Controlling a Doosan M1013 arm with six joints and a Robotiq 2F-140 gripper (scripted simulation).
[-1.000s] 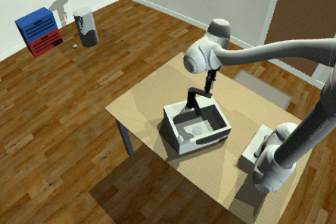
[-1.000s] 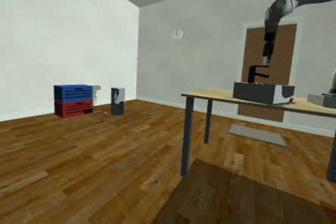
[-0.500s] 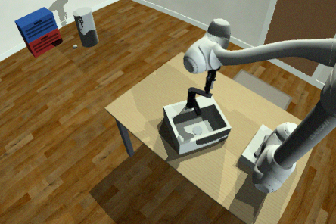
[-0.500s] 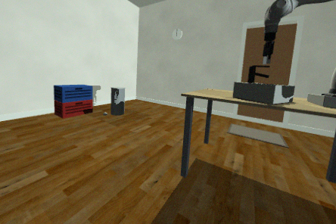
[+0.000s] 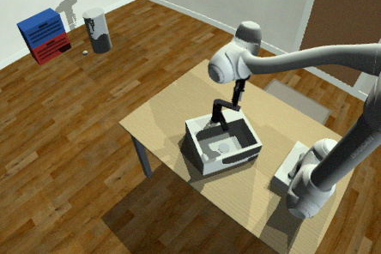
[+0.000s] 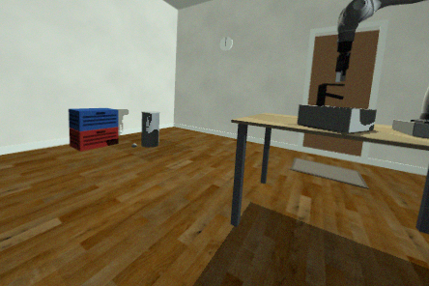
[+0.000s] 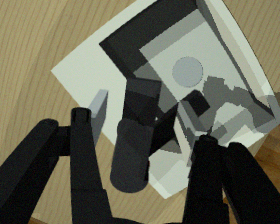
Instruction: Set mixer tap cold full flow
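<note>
My gripper is now 4 cm short of the lever, 1 cm to the right of it and 5 cm above it. Round my hand: white sink basin (1 cm behind, 8 cm to the left, 28 cm below).
</note>
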